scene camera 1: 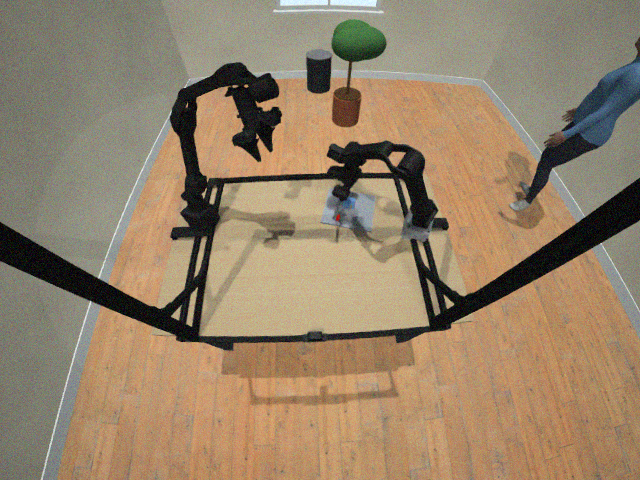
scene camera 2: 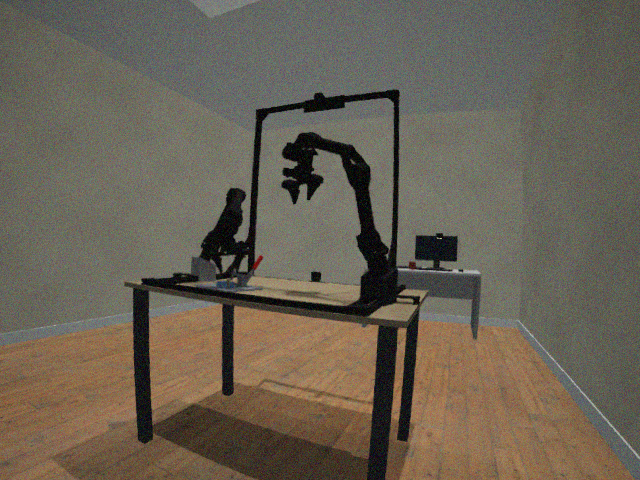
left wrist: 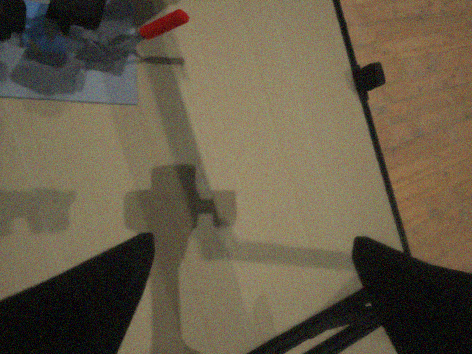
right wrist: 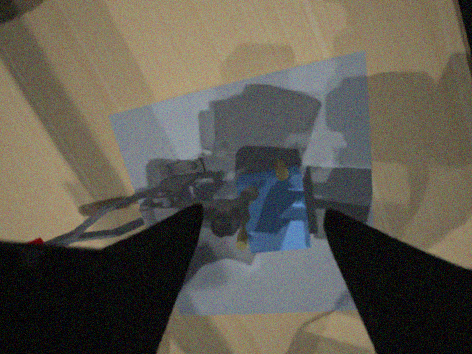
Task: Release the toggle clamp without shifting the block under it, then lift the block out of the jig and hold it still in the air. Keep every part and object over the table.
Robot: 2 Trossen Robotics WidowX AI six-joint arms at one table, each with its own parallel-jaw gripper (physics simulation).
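Where they show: left gripper, fingertip midpoint: (scene camera 1: 265, 156) (scene camera 2: 301, 202) (left wrist: 253, 244); right gripper, fingertip midpoint: (scene camera 2: 229, 273) (left wrist: 37, 23) (right wrist: 262, 214); left arm's base, origin of the base link: (scene camera 1: 196, 208) (scene camera 2: 379, 272); right arm's base, origin of the base link: (scene camera 1: 420, 219) (scene camera 2: 203, 260).
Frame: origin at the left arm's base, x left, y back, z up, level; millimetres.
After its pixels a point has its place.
The blue block (scene camera 1: 348, 202) @[x 262, y -583, z -81 mm] (scene camera 2: 225, 284) @[x 288, y -552, z -87 mm] (left wrist: 45, 41) @[x 264, y -556, z -80 mm] (right wrist: 280, 215) @[x 274, y -580, z -81 mm] sits in the jig on the grey plate (scene camera 1: 368, 206) @[x 284, y -674, z -102 mm] (right wrist: 270, 295) @[x 259, y -678, z -102 mm]. The toggle clamp's red handle (scene camera 1: 338, 218) @[x 88, y -572, z 31 mm] (scene camera 2: 257, 262) @[x 118, y -561, z 3 mm] (left wrist: 164, 24) @[x 111, y -562, z 13 mm] slants up; its metal linkage (right wrist: 185, 182) @[x 210, y -546, z -73 mm] lies left of the block in the right wrist view. A brownish clamp tip shows at the block's left edge; I cannot tell whether it touches. My right gripper (right wrist: 262, 214) @[x 264, y -560, z -44 mm] (scene camera 1: 343, 196) @[x 264, y -560, z -44 mm] is open and empty, low over the jig, its fingertips either side of the block in its wrist view. My left gripper (scene camera 1: 265, 154) @[x 92, y -321, z 263 mm] (scene camera 2: 302, 200) @[x 92, y -321, z 263 mm] (left wrist: 253, 244) @[x 92, y -321, z 263 mm] is open and empty, high up.
A grey box (scene camera 1: 417, 228) @[x 174, y -883, z -27 mm] (scene camera 2: 203, 268) @[x 238, y -840, z -45 mm] stands at the right arm's base. A black frame (scene camera 1: 268, 338) @[x -372, y -447, z -116 mm] runs along the table's edges and rises into an arch (scene camera 2: 397, 170) @[x -437, y -176, z 487 mm]. A person (scene camera 1: 602, 111) stands on the floor, right of the table in scene camera 1.
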